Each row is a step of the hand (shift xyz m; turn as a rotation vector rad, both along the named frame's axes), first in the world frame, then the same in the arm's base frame.
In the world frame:
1: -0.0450 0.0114 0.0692 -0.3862 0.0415 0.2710
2: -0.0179 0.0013 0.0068 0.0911 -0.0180 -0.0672
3: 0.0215 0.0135 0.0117 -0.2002 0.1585 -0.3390
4: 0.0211 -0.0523 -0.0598 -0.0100 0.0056 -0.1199
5: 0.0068 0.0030 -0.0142 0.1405 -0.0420 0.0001
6: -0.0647 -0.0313 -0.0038 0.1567 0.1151 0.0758
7: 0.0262 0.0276 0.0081 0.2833 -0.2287 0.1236
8: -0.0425 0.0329 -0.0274 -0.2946 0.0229 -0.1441
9: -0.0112 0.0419 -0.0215 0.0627 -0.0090 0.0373
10: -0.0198 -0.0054 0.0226 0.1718 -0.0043 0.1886
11: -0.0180 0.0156 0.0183 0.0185 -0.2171 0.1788
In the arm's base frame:
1: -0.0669 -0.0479 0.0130 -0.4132 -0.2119 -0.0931
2: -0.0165 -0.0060 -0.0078 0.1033 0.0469 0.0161
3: 0.0034 0.0027 0.0276 -0.0972 0.3340 -0.2432
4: 0.0685 0.0110 -0.0441 0.0379 0.0907 -0.0696
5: 0.0090 0.0132 -0.0017 0.1255 -0.0134 0.0746
6: -0.0282 -0.0251 -0.0613 0.0196 0.0382 0.2042
7: 0.0005 0.0153 0.0358 0.2834 -0.2142 0.1472
8: -0.0382 0.0377 -0.0276 -0.1691 0.0900 -0.2672
9: -0.0228 0.0427 0.0012 0.0356 -0.0268 0.0585
10: -0.0205 -0.0223 -0.0037 0.0514 -0.1231 0.2175
11: -0.0291 -0.0049 0.0055 0.0620 -0.2749 0.0036

